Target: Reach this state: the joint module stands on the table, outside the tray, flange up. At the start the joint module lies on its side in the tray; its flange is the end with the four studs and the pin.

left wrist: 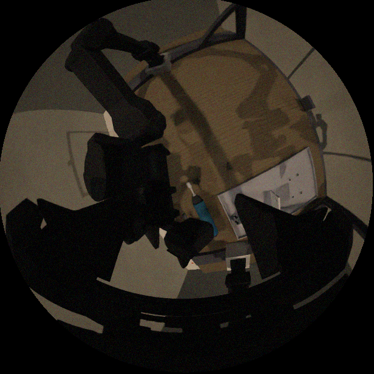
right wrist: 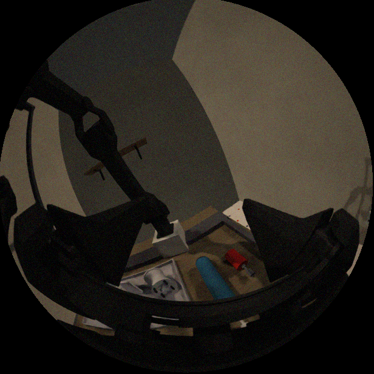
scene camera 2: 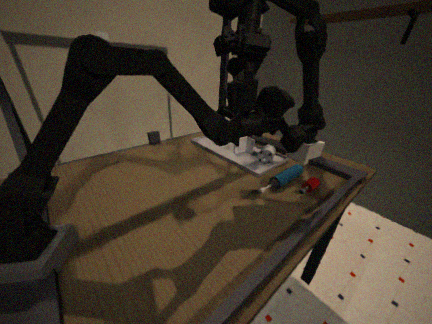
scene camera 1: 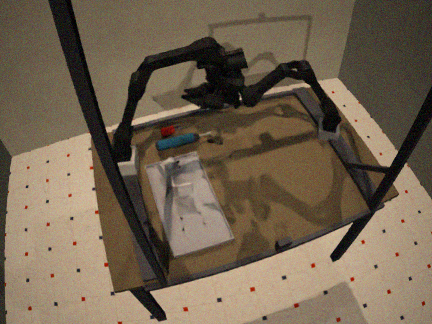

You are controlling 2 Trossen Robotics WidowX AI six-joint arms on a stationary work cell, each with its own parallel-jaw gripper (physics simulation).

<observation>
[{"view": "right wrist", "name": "my right gripper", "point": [196, 203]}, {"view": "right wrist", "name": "blue-handled tool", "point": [218, 288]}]
</observation>
